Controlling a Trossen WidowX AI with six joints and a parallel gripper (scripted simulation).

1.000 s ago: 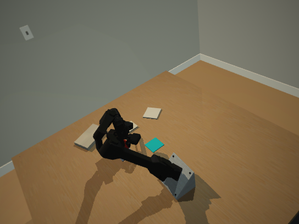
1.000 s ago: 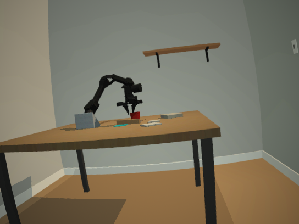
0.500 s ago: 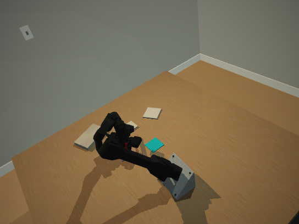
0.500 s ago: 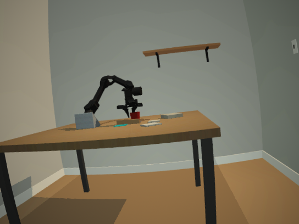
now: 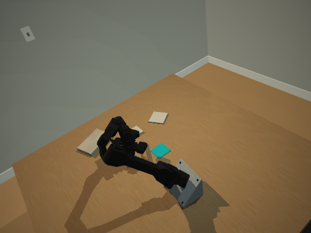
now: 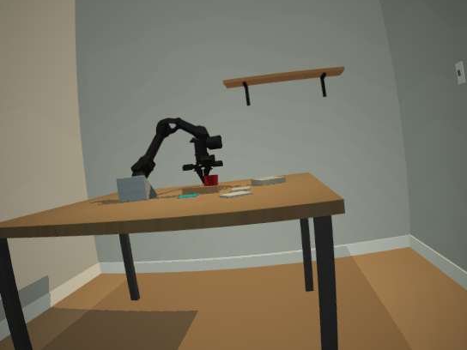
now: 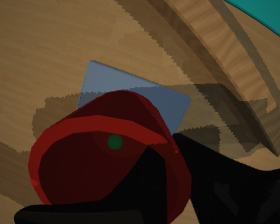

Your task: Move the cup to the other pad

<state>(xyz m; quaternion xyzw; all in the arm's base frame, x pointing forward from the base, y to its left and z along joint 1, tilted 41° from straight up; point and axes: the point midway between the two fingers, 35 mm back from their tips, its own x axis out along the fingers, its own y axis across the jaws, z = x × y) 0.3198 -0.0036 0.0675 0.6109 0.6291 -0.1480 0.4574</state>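
Now: the green marble 3 cm ahead of my gripper tip, 2 cm to the left of it and 2 cm below it. The rest, counted from my gripper tip: red cup: 3 cm ahead, 1 cm to the left; brown block: 2 cm behind, 6 cm to the right, 3 cm below; grey-blue pad: 3 cm ahead, 1 cm to the left, 5 cm below.
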